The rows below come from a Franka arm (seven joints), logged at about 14 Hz.
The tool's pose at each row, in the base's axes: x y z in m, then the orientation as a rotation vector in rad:
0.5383 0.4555 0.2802 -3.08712 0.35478 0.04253
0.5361 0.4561 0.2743 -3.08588 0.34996 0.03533
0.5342 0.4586 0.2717 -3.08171 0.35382 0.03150
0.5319 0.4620 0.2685 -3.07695 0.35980 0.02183
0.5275 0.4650 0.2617 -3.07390 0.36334 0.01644
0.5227 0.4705 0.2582 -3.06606 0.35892 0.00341
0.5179 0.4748 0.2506 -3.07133 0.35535 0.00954
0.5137 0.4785 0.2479 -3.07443 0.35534 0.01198
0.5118 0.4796 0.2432 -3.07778 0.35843 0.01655
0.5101 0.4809 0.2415 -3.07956 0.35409 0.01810
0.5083 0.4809 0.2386 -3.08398 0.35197 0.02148
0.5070 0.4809 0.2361 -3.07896 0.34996 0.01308
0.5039 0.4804 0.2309 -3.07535 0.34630 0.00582
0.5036 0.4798 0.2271 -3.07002 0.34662 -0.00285
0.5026 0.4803 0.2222 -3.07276 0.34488 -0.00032
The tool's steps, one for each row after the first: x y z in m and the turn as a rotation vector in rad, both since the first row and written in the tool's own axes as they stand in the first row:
-0.0021 0.0001 0.0060 0.00234 0.00433 -0.00309
-0.0044 -0.0018 0.0087 0.00638 0.00637 -0.00041
-0.0073 -0.0045 0.0121 0.01125 0.01214 0.00361
-0.0121 -0.0062 0.0191 0.01431 0.01532 0.00601
-0.0179 -0.0104 0.0229 0.02353 0.02268 0.00351
-0.0233 -0.0132 0.0308 0.01823 0.01926 0.00096
-0.0282 -0.0158 0.0337 0.01498 0.01805 0.00079
-0.0301 -0.0163 0.0385 0.01099 0.01558 0.00262
-0.0320 -0.0171 0.0403 0.00957 0.01469 -0.00026
-0.0337 -0.0166 0.0432 0.00515 0.01300 -0.00185
-0.0349 -0.0163 0.0457 0.01098 0.01774 -0.00293
-0.0376 -0.0149 0.0510 0.01547 0.02190 -0.00515
-0.0376 -0.0141 0.0548 0.02135 0.02687 -0.00473
-0.0386 -0.0143 0.0597 0.01864 0.02552 -0.00598

